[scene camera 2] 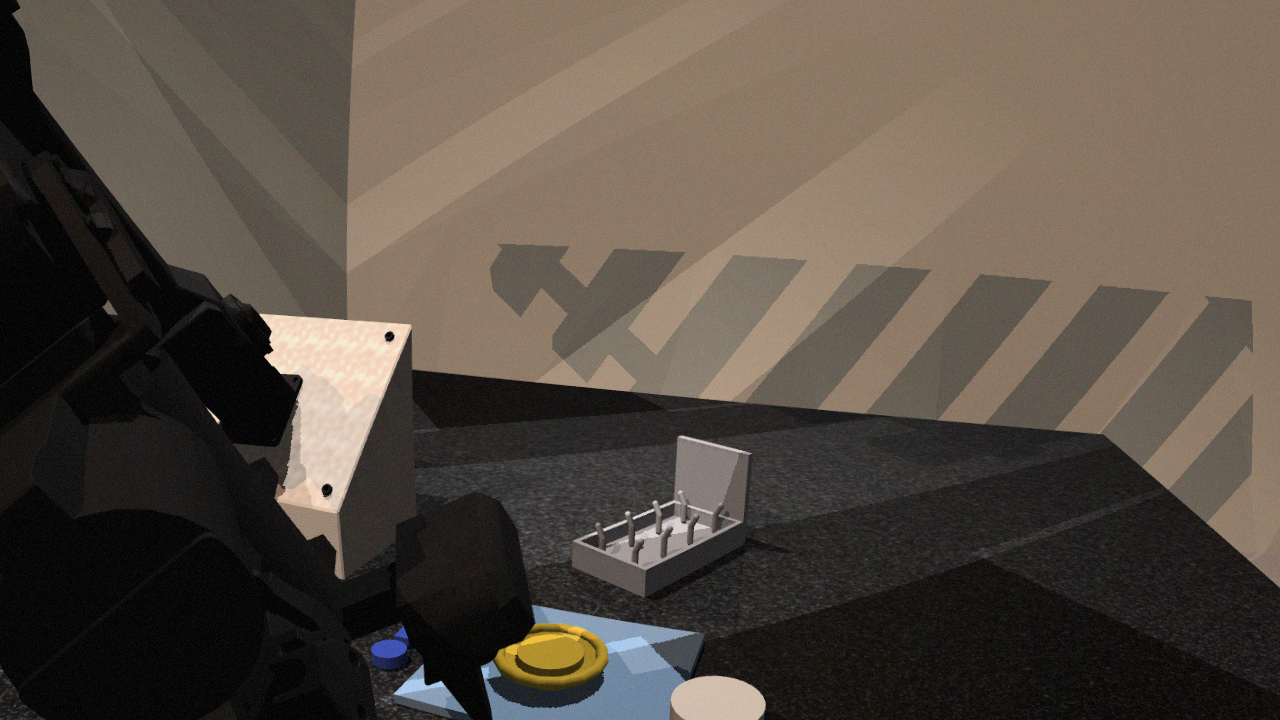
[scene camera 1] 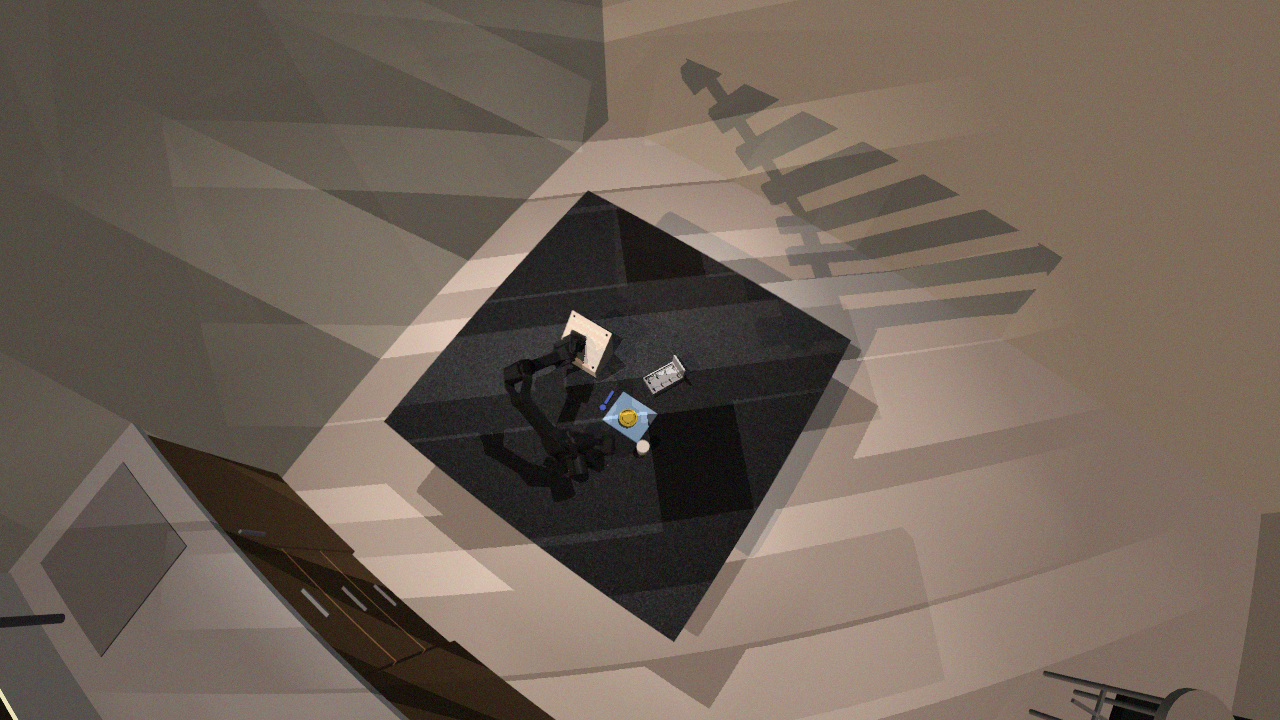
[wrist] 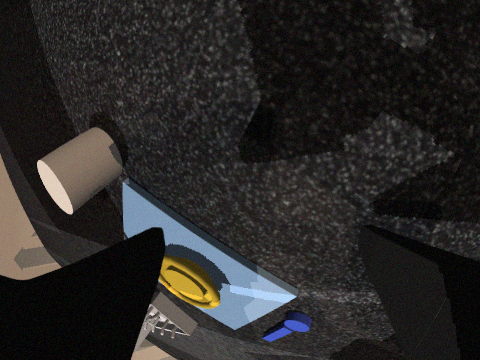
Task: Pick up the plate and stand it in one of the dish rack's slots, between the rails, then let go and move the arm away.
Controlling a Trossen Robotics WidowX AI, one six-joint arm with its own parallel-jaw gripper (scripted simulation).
Labels:
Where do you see a light blue mat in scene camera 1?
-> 646, 416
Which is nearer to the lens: the yellow plate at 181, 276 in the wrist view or the cream cup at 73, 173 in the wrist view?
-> The cream cup.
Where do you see a blue spoon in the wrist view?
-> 295, 321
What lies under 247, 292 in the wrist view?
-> A light blue mat.

